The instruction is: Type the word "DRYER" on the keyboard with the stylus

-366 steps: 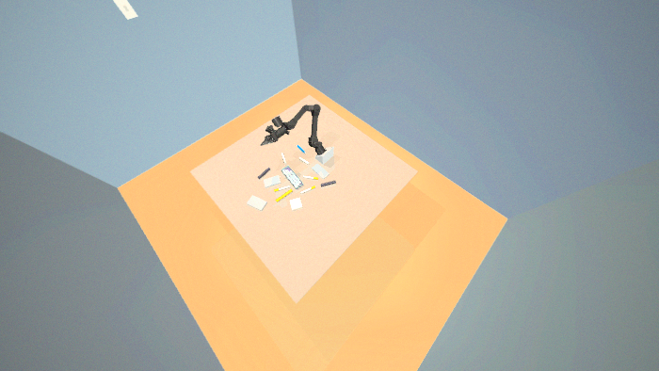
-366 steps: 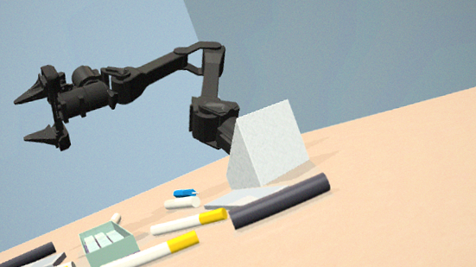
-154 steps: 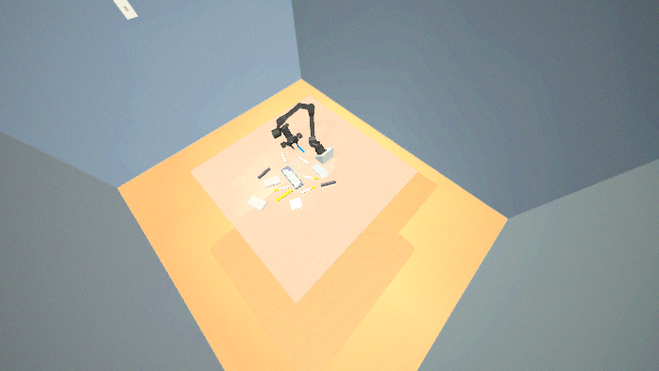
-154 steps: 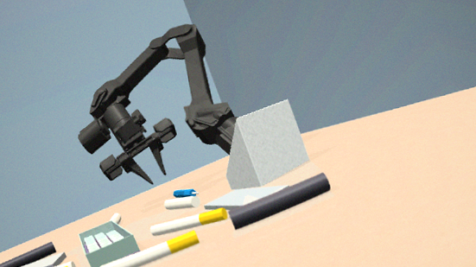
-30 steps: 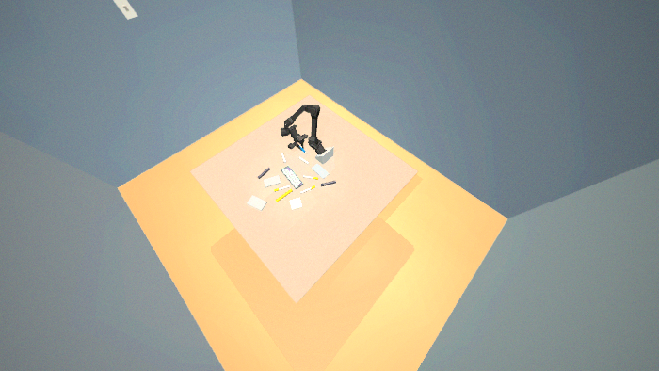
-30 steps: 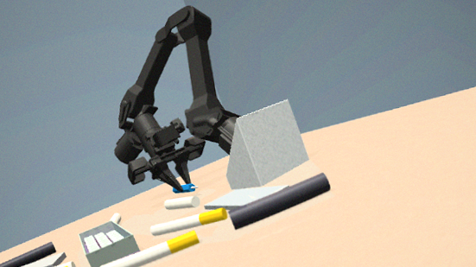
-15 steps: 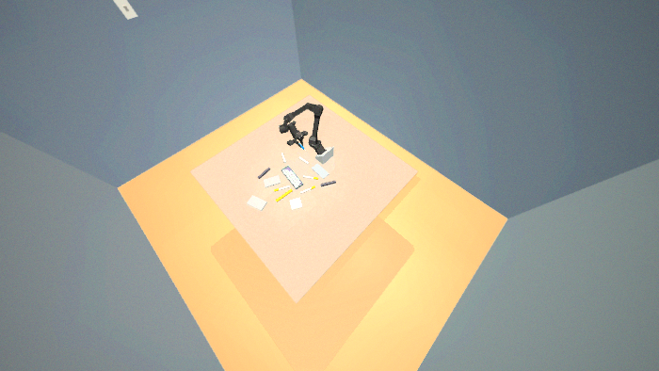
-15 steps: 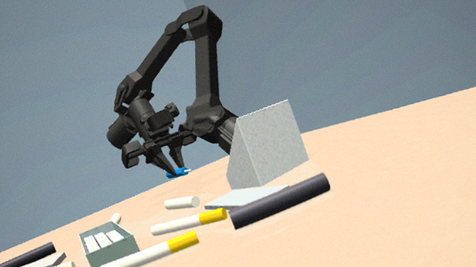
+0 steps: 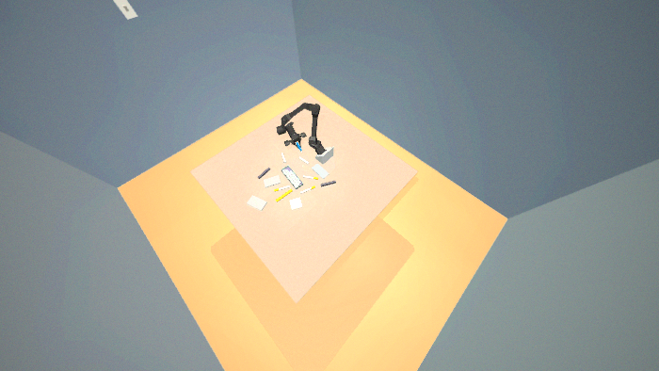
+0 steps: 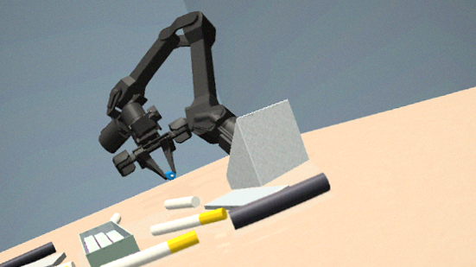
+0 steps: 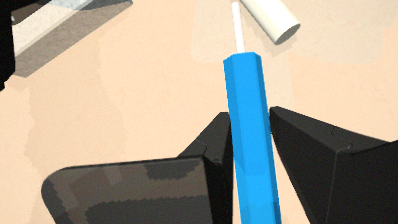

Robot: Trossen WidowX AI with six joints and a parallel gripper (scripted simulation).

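Right now my gripper tip is 10 mm to the right of the blue stylus and 10 mm short of it. The rest, counted from my gripper tip: grey pad (250 mm to the left, 50 mm below, 10 mm ahead); grey stylus tip (50 mm to the left, 20 mm ahead); yellow cylinder (360 mm ahead, 220 mm to the left, 50 mm below).
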